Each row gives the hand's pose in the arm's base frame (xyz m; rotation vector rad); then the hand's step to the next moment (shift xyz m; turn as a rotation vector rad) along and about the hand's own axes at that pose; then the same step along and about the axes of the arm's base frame.
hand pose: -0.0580 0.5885 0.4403 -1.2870 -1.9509 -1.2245
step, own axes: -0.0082 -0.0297 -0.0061 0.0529 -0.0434 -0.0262
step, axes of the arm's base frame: -0.0236 -0.0135 -0.0157 -0.0636 -0.0056 0.0360
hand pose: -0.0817 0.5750 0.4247 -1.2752 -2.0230 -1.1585
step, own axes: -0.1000 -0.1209 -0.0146 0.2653 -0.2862 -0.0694
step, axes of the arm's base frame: -0.0633 -0.0861 -0.1158 -0.3776 0.0105 0.1201
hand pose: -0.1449 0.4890 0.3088 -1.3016 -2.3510 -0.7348
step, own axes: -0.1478 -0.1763 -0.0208 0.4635 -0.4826 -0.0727
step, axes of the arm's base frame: -0.0737 -0.1897 -0.1094 -0.6474 0.0548 0.1756
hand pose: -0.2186 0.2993 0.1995 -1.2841 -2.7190 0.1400
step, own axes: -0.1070 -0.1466 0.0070 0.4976 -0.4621 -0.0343
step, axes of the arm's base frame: -0.0454 -0.1758 0.0051 -0.6593 0.0931 0.1375
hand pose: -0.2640 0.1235 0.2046 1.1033 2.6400 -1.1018
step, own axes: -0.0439 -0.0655 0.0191 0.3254 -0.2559 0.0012
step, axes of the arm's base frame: -0.0136 -0.0700 0.0388 -0.4058 0.0680 0.0451
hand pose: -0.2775 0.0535 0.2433 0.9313 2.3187 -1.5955
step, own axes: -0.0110 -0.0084 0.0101 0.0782 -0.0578 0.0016
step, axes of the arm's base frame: 0.0018 -0.0152 0.0076 -0.0956 0.0160 0.0074
